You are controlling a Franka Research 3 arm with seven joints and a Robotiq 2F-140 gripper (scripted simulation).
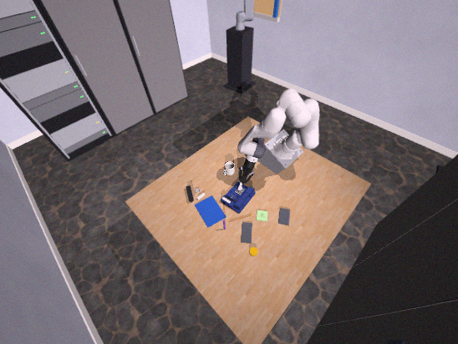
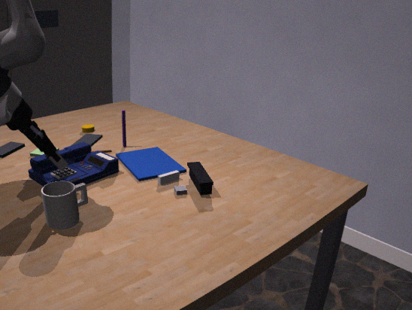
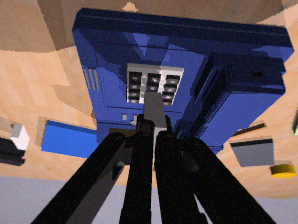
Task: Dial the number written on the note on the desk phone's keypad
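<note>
My hand is 7 cm to the right of the handset, 5 cm short of it and 2 cm above it. The rest, counted from my hand: blue folder 28 cm ahead, 8 cm to the right, 7 cm below; then grey mug 19 cm to the right, 10 cm behind, 3 cm below; then wooden pencil 19 cm ahead, 13 cm to the left, 7 cm below.
</note>
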